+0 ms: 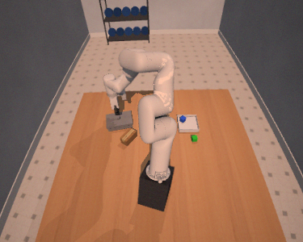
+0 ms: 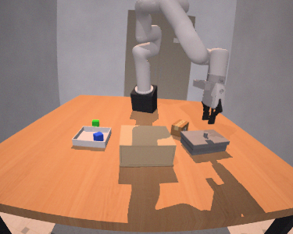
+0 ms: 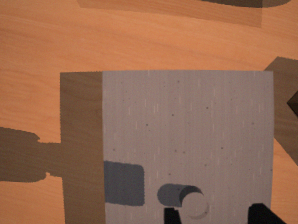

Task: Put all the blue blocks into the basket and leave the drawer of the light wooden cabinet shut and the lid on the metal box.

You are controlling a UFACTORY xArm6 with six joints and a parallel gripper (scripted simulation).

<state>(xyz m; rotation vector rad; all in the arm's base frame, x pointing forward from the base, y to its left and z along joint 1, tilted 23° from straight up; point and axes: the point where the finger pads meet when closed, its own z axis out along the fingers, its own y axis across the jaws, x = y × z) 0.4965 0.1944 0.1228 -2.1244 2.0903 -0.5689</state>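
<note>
Right now my hand is 12 cm above the grey metal box. From my hand the other things lie so: small brown box 16 cm behind, 10 cm below, 5 cm to the right; drawer 28 cm to the right, 10 cm below; red block 14 cm behind, 12 cm below, 7 cm to the right.
</note>
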